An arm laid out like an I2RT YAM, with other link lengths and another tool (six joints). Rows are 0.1 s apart.
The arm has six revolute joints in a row. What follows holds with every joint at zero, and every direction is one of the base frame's.
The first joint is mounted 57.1 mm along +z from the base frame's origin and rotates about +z.
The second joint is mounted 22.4 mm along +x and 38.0 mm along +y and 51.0 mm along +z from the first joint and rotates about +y.
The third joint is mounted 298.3 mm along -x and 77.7 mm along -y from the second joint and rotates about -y.
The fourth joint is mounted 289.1 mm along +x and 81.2 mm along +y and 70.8 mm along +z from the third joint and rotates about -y.
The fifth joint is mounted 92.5 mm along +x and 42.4 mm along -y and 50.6 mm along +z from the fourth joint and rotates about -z.
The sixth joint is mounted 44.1 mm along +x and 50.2 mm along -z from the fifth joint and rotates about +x.
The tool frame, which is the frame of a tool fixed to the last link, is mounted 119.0 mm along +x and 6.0 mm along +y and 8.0 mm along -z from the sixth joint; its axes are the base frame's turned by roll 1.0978, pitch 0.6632 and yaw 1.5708 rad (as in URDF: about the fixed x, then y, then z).
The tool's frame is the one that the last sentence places.
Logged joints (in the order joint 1, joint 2, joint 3, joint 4, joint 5, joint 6), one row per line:
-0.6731 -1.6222 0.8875 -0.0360 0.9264 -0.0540
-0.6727 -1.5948 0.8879 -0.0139 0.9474 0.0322
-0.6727 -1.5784 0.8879 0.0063 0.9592 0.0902
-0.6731 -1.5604 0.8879 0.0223 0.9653 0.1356
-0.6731 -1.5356 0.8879 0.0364 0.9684 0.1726
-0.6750 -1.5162 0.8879 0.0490 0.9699 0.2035
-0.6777 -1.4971 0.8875 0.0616 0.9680 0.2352
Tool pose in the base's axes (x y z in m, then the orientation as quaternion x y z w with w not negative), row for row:
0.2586 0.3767 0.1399 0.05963 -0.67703 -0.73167 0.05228
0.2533 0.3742 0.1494 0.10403 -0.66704 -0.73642 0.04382
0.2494 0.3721 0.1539 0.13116 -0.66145 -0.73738 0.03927
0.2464 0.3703 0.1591 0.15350 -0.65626 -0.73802 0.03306
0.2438 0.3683 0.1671 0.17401 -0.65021 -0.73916 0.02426
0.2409 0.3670 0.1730 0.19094 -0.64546 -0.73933 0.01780
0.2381 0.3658 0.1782 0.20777 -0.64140 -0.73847 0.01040
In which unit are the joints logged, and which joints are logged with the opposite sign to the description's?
The joints are logged in radians. Opposite sign: joint 1, joint 2, joint 4, joint 5, joint 6.
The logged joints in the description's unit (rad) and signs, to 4 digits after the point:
0.6731 1.6222 0.8875 0.0360 -0.9264 0.0540
0.6727 1.5948 0.8879 0.0139 -0.9474 -0.0322
0.6727 1.5784 0.8879 -0.0063 -0.9592 -0.0902
0.6731 1.5604 0.8879 -0.0223 -0.9653 -0.1356
0.6731 1.5356 0.8879 -0.0364 -0.9684 -0.1726
0.6750 1.5162 0.8879 -0.0490 -0.9699 -0.2035
0.6777 1.4971 0.8875 -0.0616 -0.9680 -0.2352

